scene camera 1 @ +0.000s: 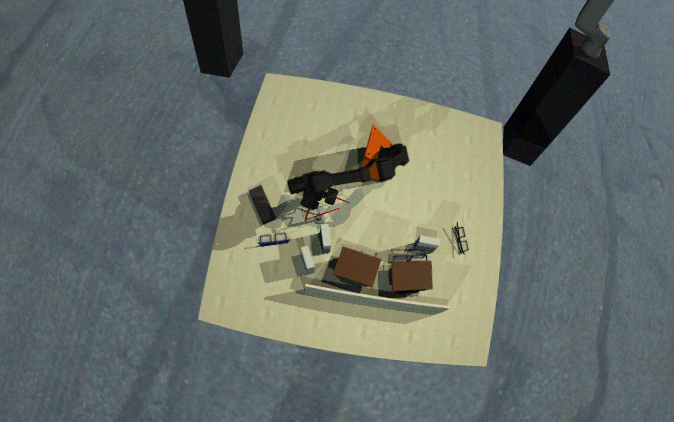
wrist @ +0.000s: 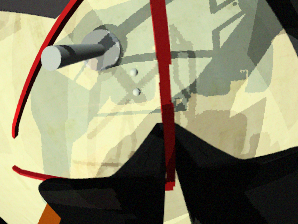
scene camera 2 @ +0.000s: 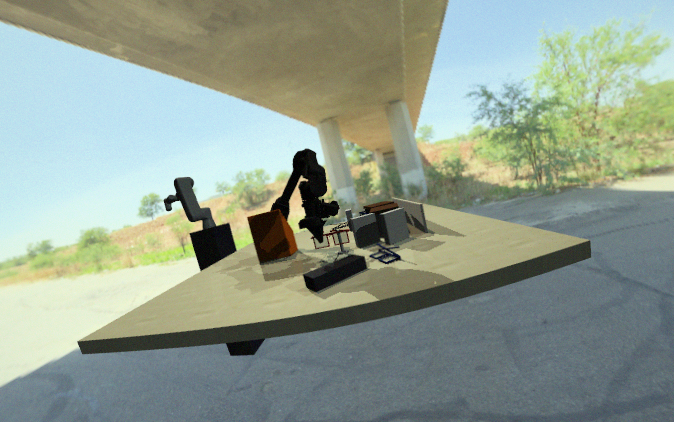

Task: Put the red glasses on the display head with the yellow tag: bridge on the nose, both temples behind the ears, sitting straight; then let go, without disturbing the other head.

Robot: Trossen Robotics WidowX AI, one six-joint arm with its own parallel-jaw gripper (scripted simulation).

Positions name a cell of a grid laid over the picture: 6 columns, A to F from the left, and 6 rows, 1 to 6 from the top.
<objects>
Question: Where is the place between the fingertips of my gripper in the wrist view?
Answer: D4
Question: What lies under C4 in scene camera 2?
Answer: My gripper.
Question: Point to a display head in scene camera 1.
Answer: D4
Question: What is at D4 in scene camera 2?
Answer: A grey block.
</objects>
